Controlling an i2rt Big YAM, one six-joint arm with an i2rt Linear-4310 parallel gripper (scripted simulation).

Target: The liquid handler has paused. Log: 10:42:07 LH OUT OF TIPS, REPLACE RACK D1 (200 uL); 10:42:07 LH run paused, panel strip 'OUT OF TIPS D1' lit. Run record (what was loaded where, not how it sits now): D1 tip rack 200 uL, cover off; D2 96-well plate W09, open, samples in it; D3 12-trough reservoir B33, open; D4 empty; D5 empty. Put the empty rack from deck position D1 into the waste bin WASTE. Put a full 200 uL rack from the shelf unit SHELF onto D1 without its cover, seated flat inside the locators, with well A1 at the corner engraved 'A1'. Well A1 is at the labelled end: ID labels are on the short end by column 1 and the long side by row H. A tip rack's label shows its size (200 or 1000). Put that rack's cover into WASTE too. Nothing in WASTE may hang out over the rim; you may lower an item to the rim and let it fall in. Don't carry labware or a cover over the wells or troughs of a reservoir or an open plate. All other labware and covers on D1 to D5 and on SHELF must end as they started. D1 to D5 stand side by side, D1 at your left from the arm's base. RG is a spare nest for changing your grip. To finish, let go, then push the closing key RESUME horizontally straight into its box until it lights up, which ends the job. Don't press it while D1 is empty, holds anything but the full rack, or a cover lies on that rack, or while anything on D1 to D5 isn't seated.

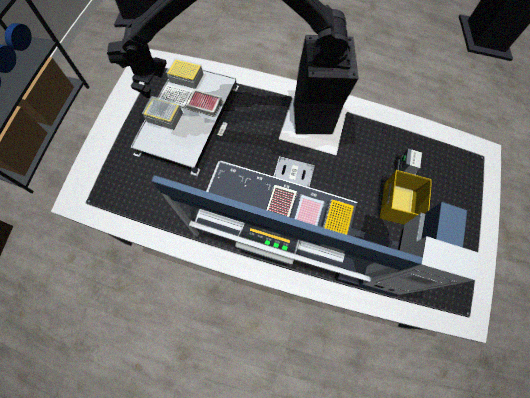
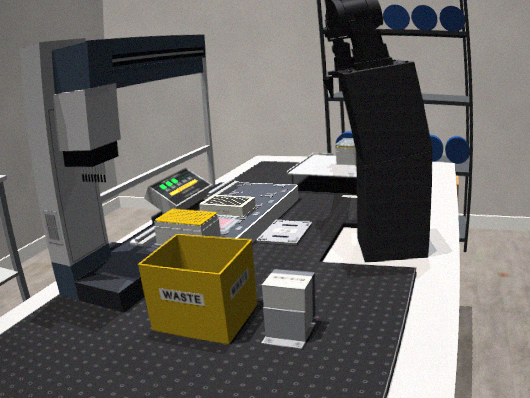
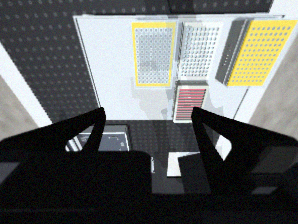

Labels:
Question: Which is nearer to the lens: the clear rack cover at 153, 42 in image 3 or the white well plate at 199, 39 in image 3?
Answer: The clear rack cover.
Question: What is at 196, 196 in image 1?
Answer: A blue gantry.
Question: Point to a grey resume box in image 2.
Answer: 288, 296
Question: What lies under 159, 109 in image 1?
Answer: A clear rack cover.

